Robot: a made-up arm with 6 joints.
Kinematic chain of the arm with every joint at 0, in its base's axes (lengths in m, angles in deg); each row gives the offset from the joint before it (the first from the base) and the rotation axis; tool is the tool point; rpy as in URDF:
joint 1: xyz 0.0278 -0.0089 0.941 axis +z
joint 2: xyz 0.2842 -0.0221 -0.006 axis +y
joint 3: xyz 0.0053 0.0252 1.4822 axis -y
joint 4: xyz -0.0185 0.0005 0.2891 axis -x
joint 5: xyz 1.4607 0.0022 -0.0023 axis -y
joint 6: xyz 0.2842 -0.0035 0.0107 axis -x
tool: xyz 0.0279 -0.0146 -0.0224 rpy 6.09 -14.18 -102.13
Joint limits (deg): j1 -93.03..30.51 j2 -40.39..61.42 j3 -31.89..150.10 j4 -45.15..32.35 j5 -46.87..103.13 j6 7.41..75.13
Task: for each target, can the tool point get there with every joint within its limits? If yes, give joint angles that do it. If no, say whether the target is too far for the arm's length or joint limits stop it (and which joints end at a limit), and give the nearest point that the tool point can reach.
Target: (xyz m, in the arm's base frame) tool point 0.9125 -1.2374 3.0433
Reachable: yes | joints -53.34 -15.25 -8.70 0.07 37.34 66.96
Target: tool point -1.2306 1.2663 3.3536
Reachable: yes | joints -47.63 -27.73 102.73 -37.19 15.10 48.92
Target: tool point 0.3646 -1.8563 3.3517
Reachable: yes | joints -78.85 12.78 28.41 -0.60 83.06 42.69
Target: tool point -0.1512 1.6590 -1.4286
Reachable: no: joint limits stop it (at a limit: joint 1, joint 2, joint 3, joint 4, joint 6) | nearest point 1.3334 0.9389 -0.0199 | short by 2.170 m
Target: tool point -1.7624 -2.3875 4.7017
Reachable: no: too far | nearest point -0.2510 -1.8812 3.6927 | short by 1.886 m
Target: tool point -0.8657 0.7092 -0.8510
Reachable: no: joint limits stop it (at a limit: joint 2, joint 3, joint 6) | nearest point -1.4748 1.1987 1.2290 | short by 2.222 m
